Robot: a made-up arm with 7 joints.
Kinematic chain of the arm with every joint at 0, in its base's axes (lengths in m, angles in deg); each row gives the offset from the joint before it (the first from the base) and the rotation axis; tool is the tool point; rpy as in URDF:
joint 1: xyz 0 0 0.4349 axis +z
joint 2: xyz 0 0 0 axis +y
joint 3: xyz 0 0 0.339 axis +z
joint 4: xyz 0.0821 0 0 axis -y
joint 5: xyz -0.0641 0 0.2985 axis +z
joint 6: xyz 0 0 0 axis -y
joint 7: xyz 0.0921 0 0 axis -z
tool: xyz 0 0 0 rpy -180 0 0
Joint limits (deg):
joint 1: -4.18..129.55
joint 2: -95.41..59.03
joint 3: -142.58..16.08
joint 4: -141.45..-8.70
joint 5: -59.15..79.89
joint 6: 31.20..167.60
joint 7: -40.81..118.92
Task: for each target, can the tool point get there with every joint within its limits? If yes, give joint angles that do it. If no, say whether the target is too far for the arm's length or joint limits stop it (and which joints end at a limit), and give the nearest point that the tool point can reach.
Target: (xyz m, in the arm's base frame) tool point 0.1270 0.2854 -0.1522
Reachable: no: joint limits stop it (at a limit: joint 2) | nearest point 0.1306 0.2934 0.1417 | short by 0.294 m
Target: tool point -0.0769 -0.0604 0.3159
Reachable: no: joint limits stop it (at a limit: joint 1, joint 3, joint 4, joint 6) | nearest point -0.1375 -0.1557 0.2278 | short by 0.143 m
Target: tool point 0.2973 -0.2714 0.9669
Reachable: yes | joints 105.09 -63.40 -38.73 -58.36 32.97 47.77 62.08
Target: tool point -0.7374 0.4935 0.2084
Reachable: no: too far | nearest point -0.5203 0.4108 0.3347 | short by 0.264 m
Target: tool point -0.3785 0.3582 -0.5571
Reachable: no: too far | nearest point -0.2737 0.2910 0.1477 | short by 0.716 m
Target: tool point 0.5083 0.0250 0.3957
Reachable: yes | joints 10.42 35.24 -6.49 -126.20 12.19 156.24 -25.14
